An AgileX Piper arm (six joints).
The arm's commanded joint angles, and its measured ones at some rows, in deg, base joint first. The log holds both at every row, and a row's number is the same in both.
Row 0, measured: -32.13 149.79 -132.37 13.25 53.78 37.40
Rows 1 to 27, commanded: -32.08 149.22 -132.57 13.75 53.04 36.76; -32.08 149.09 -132.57 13.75 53.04 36.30; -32.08 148.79 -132.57 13.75 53.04 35.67; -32.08 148.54 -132.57 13.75 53.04 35.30; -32.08 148.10 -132.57 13.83 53.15 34.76; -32.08 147.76 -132.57 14.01 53.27 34.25; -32.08 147.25 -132.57 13.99 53.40 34.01; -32.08 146.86 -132.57 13.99 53.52 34.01; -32.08 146.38 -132.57 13.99 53.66 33.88; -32.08 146.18 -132.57 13.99 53.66 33.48; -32.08 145.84 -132.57 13.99 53.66 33.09; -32.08 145.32 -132.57 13.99 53.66 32.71; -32.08 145.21 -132.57 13.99 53.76 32.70; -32.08 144.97 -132.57 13.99 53.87 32.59; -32.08 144.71 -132.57 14.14 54.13 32.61; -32.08 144.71 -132.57 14.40 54.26 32.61; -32.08 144.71 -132.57 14.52 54.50 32.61; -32.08 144.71 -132.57 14.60 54.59 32.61; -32.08 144.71 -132.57 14.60 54.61 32.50; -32.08 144.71 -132.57 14.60 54.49 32.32; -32.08 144.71 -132.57 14.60 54.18 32.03; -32.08 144.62 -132.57 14.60 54.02 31.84; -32.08 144.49 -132.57 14.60 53.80 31.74; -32.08 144.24 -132.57 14.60 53.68 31.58; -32.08 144.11 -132.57 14.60 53.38 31.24; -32.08 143.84 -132.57 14.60 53.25 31.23; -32.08 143.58 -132.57 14.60 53.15 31.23
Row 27, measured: -32.13 145.37 -132.37 14.29 54.23 32.29
